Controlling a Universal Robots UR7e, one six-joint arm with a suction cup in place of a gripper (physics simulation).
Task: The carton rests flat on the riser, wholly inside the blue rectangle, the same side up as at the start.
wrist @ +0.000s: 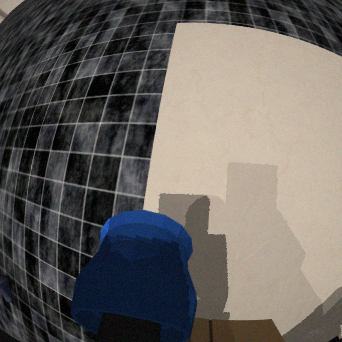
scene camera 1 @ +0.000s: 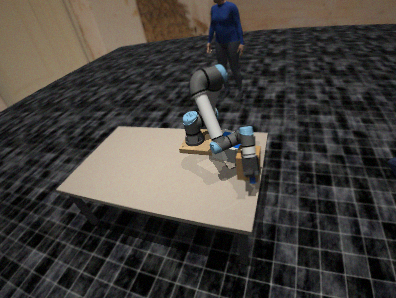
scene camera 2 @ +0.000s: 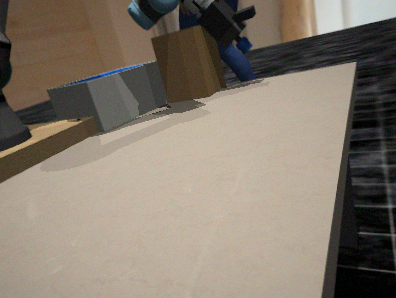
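Pixels of known places: hand, its tool point: (wrist: 144, 248) (scene camera 1: 253, 182) (scene camera 2: 248, 49); arm's base, origin of its link: (scene camera 1: 195, 140).
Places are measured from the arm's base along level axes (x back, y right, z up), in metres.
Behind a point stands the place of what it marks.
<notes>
The brown carton (scene camera 1: 239, 167) @(x -0.397, y -0.342, z 0.066 m) (scene camera 2: 187, 64) @(x -0.354, y -0.331, z 0.052 m) stands on the table (scene camera 1: 143, 179) @(x -0.373, y 0.327, z -0.043 m) (scene camera 2: 191, 192) @(x -0.491, y 0.213, z -0.042 m) near its right edge, next to the grey riser (scene camera 1: 226, 156) @(x -0.215, y -0.253, z 0.003 m) (scene camera 2: 108, 93) @(x -0.186, y -0.189, z 0.038 m). The riser's top bears the blue rectangle (scene camera 1: 237, 146) @(x -0.207, y -0.333, z 0.078 m) (scene camera 2: 101, 74) @(x -0.113, y -0.307, z 0.080 m), with nothing on it. My blue suction cup (scene camera 1: 252, 180) (scene camera 2: 243, 44) (wrist: 146, 251) hangs beside the carton's far side, past its top edge, with the tool body close against the carton. The cup's face is in free air over the table edge and touches nothing. In the wrist view only a strip of the carton (wrist: 237, 330) @(x -0.401, y -0.363, z -0.024 m) shows behind the cup.
The arm's base stands on a wooden plate (scene camera 1: 195, 148) @(x -0.103, y -0.018, z -0.001 m) (scene camera 2: 41, 141) @(x -0.118, y -0.004, z -0.006 m) at the table's back, left of the riser. A person in blue (scene camera 1: 225, 28) stands on the dark tiled floor behind the table. The table's edge (wrist: 154, 142) @(x -0.579, y -0.431, z -0.042 m) runs close by the cup.
</notes>
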